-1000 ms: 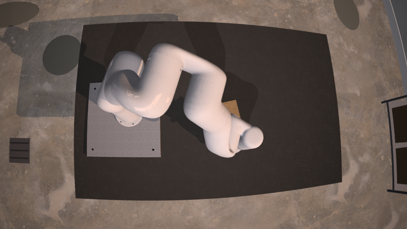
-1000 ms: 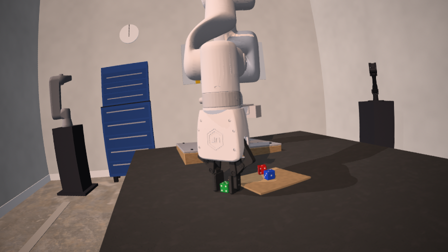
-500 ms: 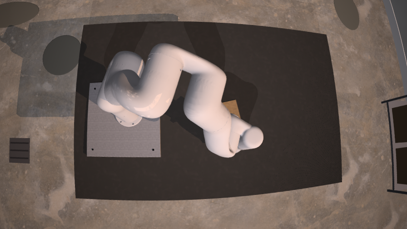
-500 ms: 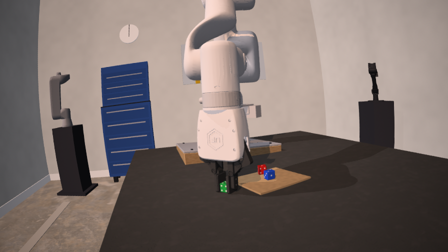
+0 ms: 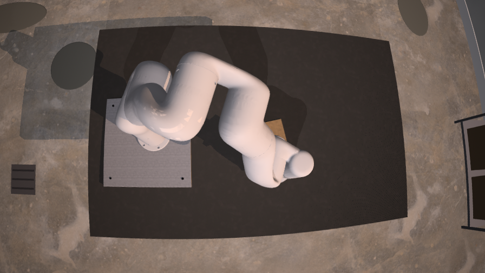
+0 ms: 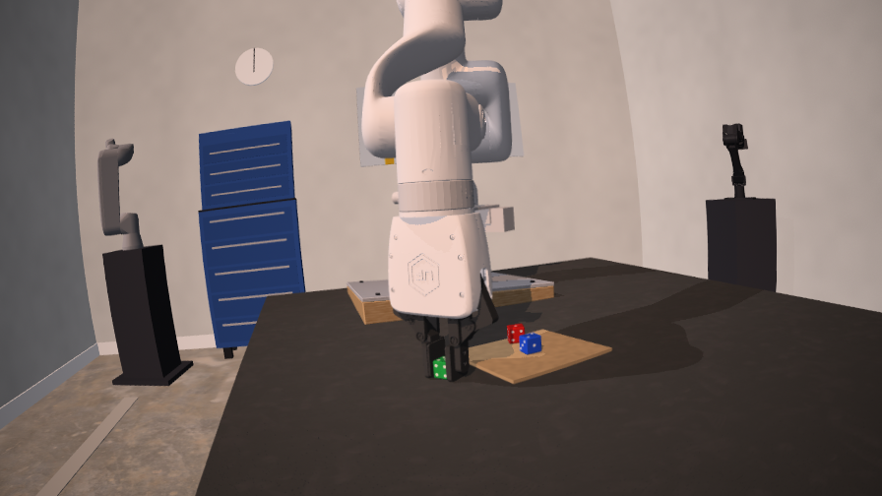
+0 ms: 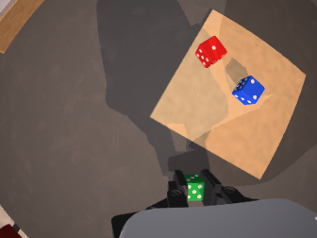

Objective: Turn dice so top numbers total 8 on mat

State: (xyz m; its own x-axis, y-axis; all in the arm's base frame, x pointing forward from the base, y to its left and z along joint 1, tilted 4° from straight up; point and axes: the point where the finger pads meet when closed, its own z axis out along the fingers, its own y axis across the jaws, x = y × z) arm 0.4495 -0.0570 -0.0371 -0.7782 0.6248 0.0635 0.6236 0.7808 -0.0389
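My gripper is now 100 mm to the right of the blue die, 40 mm past it and 10 mm above it. From my hand the other things lie so: tan mat (100 mm to the left, 40 mm behind, 20 mm below); then green die (10 mm below); then red die (90 mm to the left, 90 mm behind, 10 mm below).
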